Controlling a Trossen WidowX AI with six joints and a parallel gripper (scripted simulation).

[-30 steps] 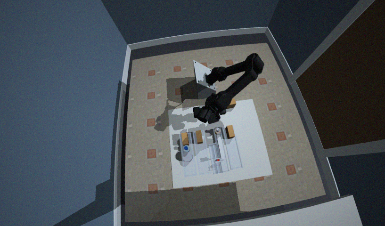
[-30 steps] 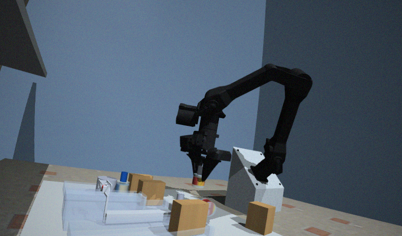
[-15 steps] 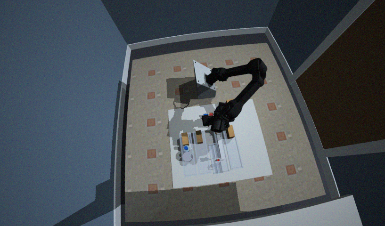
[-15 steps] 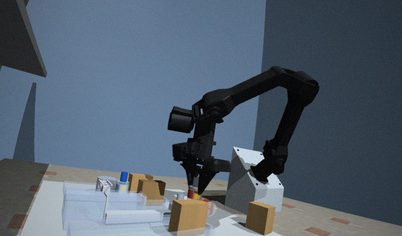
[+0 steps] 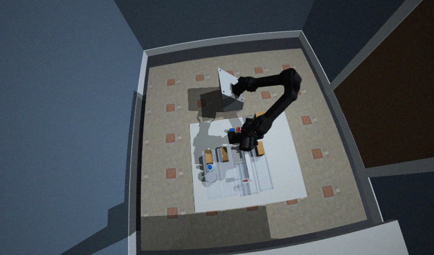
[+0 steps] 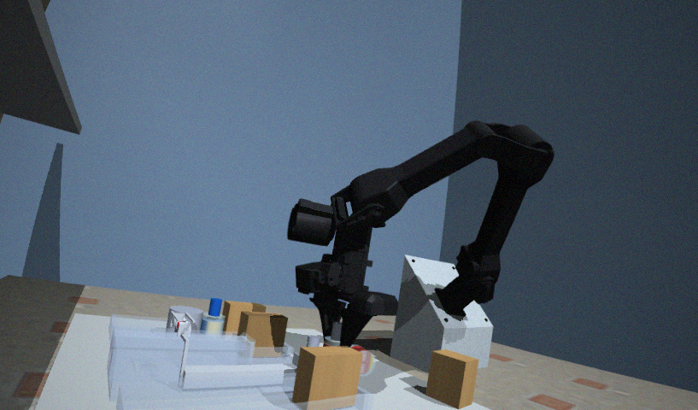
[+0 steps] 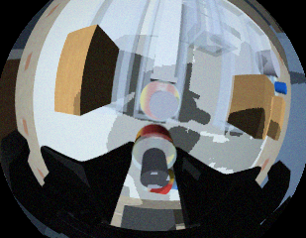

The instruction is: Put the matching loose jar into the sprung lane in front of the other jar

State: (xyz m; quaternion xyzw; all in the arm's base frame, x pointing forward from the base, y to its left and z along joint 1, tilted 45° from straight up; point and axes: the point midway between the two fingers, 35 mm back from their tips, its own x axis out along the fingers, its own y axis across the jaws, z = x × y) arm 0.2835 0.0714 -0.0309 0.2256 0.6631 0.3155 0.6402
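The lane lies 19 cm ahead of my gripper tip, 3 cm below it and 1 cm to the right of it. Also, from my gripper tip: grey cylinder 20 cm to the right, 20 cm ahead, 2 cm below.
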